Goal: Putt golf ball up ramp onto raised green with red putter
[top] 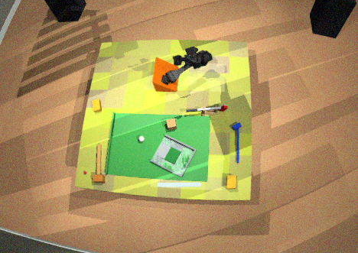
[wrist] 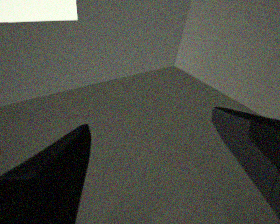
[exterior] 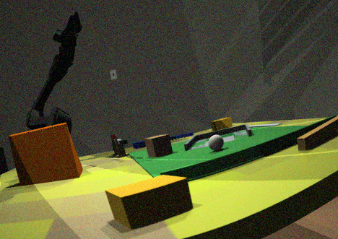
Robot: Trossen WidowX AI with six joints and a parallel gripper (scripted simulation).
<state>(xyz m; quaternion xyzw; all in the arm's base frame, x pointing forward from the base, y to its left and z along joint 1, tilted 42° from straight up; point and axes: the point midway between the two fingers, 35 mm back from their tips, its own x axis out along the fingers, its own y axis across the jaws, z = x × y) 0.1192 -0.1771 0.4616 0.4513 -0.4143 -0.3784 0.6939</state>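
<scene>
My gripper tip is now 8 cm short of the red putter, 18 cm to the right of it and 53 cm above it. Round my gripper tip: green turf (39 cm ahead, 14 cm to the right, 59 cm below); then white golf ball (36 cm ahead, 26 cm to the right, 56 cm below); then brown cube (22 cm ahead, 6 cm to the right, 56 cm below).
</scene>
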